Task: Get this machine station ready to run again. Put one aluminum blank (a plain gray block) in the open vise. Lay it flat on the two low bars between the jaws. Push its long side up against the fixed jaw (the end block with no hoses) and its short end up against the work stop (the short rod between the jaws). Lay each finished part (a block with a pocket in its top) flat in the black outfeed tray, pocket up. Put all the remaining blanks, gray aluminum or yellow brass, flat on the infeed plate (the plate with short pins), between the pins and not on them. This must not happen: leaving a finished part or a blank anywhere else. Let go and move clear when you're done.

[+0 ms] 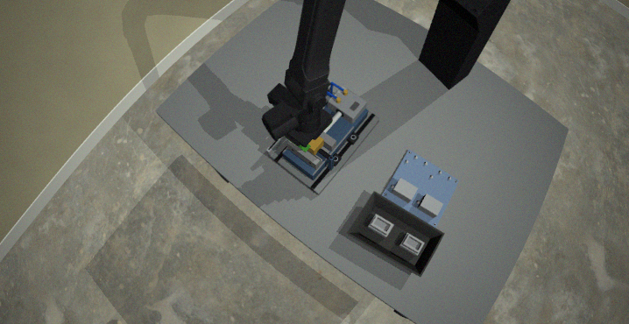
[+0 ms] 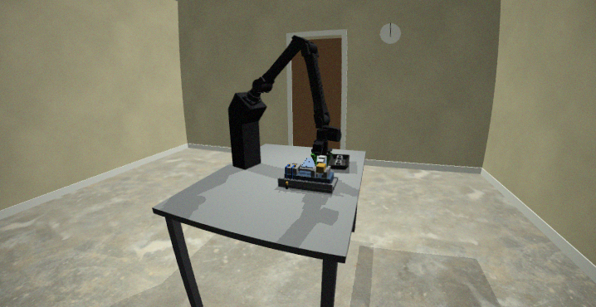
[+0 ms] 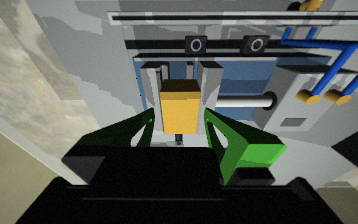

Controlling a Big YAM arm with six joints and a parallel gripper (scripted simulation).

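My gripper is now 2 cm above the yellow brass blank. The rest, counted from my hand: moving jaw (4 cm behind, 4 cm below); fixed jaw (3 cm ahead, 4 cm below); white rod (9 cm behind, 1 cm to the left, 4 cm below).
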